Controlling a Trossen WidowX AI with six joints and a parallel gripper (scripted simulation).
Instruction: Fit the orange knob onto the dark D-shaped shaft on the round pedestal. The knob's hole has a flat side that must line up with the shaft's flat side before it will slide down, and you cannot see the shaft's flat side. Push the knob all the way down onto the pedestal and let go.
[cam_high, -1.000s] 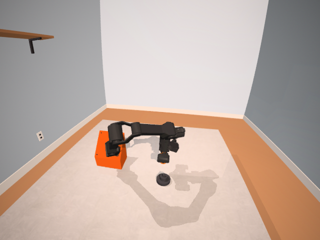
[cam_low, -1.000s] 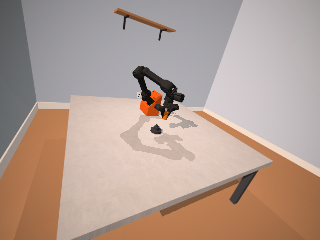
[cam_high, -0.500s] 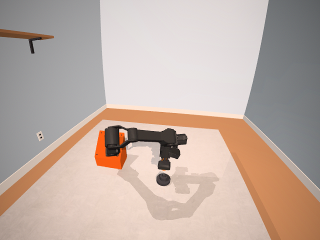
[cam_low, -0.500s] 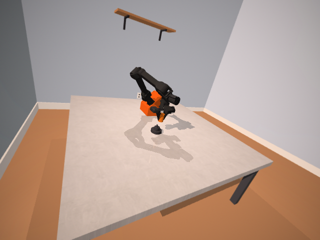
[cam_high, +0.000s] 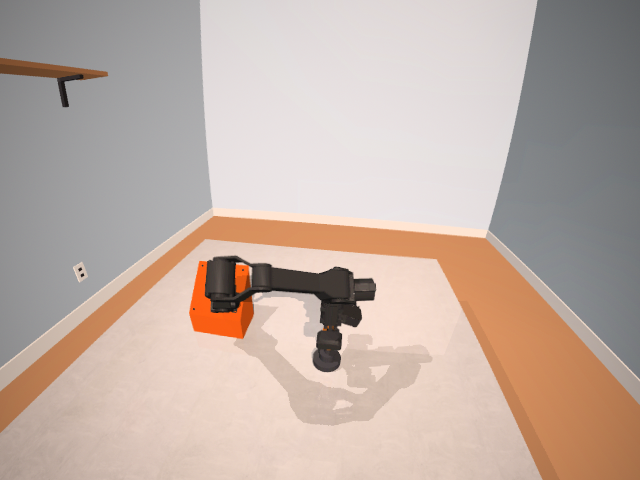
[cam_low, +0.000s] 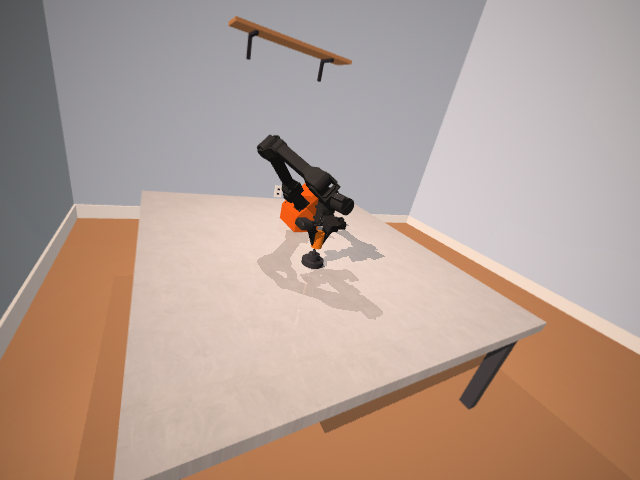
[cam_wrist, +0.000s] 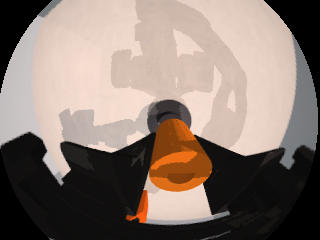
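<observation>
The shaft lies 50 mm below my gripper tip. Round my gripper tip: orange knob 20 mm above.
</observation>
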